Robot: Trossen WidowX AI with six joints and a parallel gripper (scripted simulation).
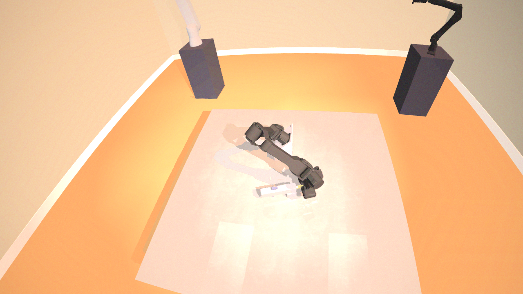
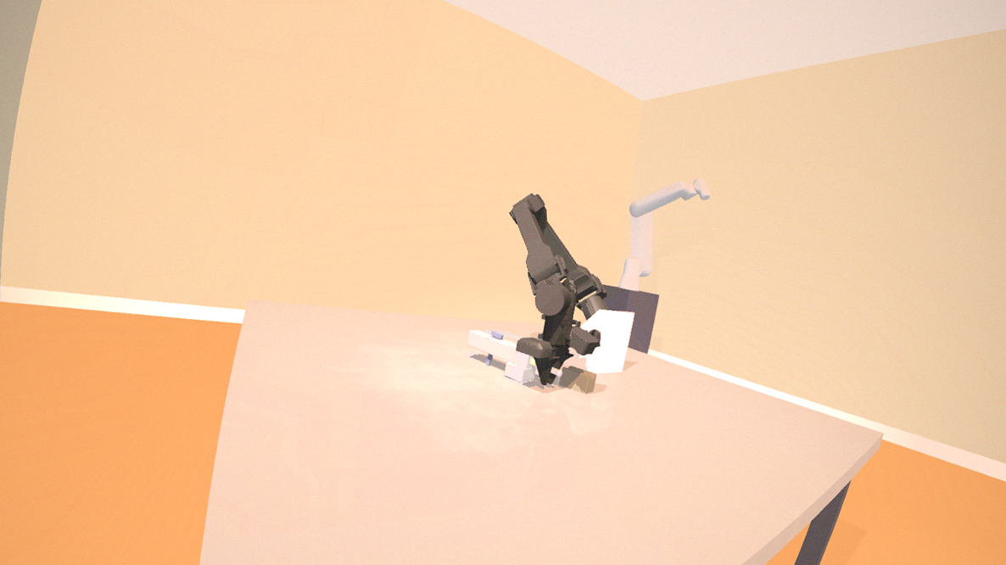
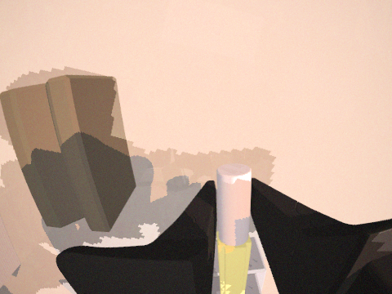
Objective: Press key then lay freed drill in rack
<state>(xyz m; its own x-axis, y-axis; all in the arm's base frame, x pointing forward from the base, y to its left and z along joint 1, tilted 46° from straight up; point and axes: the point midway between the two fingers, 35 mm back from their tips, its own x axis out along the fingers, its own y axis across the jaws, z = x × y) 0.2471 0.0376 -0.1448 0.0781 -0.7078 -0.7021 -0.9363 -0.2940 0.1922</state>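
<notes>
My gripper tip is now 1 cm short of the yellow drill, 4 cm to the left of it and 4 cm below it. Also, from my gripper tip: small purple piece (5 cm ahead, 15 cm to the right, 4 cm above); then olive-brown block (8 cm behind, 1 cm above).
</notes>
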